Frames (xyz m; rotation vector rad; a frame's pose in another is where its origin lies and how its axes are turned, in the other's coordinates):
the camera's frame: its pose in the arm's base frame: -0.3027 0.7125 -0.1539 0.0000 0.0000 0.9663
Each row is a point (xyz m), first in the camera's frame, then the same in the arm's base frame.
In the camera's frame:
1: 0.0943 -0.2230 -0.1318
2: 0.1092 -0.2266 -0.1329
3: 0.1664 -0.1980 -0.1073
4: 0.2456 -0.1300 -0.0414
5: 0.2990 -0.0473 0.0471
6: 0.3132 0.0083 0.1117
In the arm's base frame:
1: -0.0656 0.6633 -0.2857
2: -0.0542 0.6736 -0.2868
3: -0.0452 0.7369 -0.2612
4: -0.0562 0.8407 -0.1953
5: -0.0938 0.9316 -0.1068
6: -0.1315 0.9749 -0.0422

